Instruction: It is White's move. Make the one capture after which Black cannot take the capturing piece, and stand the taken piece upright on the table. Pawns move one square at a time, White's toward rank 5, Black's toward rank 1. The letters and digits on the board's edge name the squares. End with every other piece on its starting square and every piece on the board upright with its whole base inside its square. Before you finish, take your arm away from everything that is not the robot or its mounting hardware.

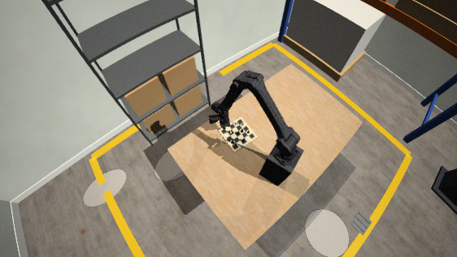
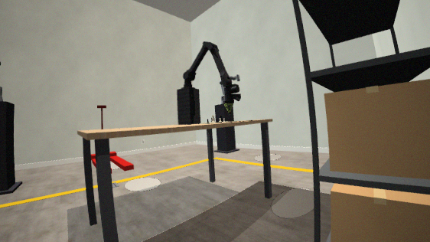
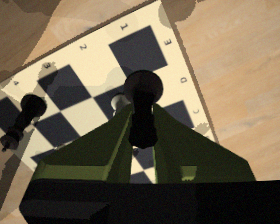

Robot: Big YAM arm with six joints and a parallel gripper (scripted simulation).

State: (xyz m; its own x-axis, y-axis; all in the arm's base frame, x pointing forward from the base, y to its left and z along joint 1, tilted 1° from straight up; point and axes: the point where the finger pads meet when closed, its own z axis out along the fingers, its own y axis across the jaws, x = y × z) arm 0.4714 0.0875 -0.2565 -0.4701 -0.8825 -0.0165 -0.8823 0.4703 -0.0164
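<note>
The black piece is 110 mm behind my hand, 10 mm to the left of it and 50 mm below it. From my hand the other things lie so: chessboard 80 mm behind, 60 mm to the right, 80 mm below; white pawn 40 mm behind, 30 mm to the right, 70 mm below; dark chess piece right at my hand.
</note>
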